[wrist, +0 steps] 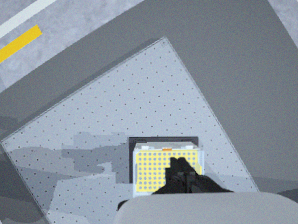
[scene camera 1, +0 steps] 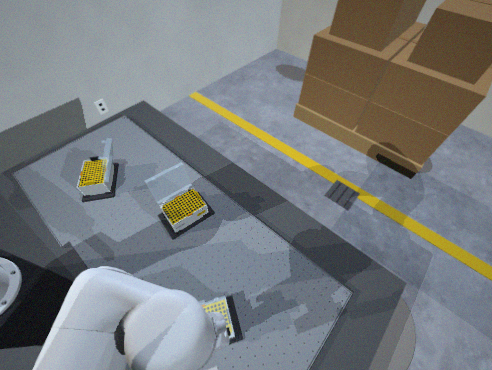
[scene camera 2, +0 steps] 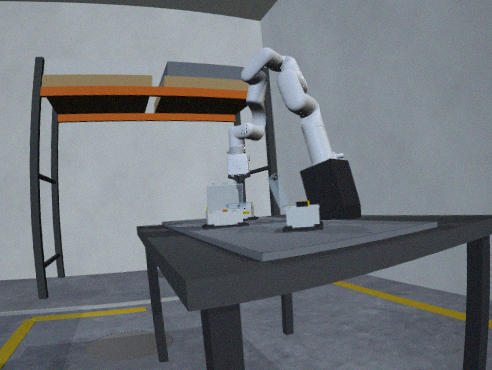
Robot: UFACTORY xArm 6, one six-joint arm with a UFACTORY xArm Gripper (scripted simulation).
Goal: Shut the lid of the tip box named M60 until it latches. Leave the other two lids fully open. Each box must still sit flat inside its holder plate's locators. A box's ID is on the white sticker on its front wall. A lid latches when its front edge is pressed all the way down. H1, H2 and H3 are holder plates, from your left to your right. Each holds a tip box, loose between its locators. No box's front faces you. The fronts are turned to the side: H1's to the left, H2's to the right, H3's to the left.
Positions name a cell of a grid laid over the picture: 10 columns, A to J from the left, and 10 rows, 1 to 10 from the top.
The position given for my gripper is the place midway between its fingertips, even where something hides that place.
Note:
In view: my gripper (wrist: F8) and a lid (scene camera 1: D5).

